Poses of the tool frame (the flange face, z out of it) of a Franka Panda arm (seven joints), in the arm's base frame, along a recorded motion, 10 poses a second.
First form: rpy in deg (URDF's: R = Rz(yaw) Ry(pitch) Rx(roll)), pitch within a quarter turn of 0, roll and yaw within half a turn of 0; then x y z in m.
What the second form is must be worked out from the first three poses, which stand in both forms.
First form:
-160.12, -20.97, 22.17, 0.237, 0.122, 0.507
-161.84, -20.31, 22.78, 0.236, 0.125, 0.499
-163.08, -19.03, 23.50, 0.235, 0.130, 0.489
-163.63, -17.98, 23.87, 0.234, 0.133, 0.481
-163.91, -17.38, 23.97, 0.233, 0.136, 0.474
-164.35, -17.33, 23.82, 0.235, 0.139, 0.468
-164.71, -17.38, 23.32, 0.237, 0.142, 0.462
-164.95, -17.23, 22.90, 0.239, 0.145, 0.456
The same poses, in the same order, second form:
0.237, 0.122, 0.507, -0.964, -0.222, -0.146, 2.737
0.236, 0.125, 0.499, -0.964, -0.223, -0.143, 2.766
0.235, 0.130, 0.489, -0.965, -0.226, -0.133, 2.789
0.234, 0.133, 0.481, -0.966, -0.227, -0.124, 2.801
0.233, 0.136, 0.474, -0.967, -0.227, -0.119, 2.807
0.235, 0.139, 0.468, -0.967, -0.225, -0.120, 2.815
0.237, 0.142, 0.462, -0.968, -0.221, -0.122, 2.822
0.239, 0.145, 0.456, -0.969, -0.216, -0.121, 2.828

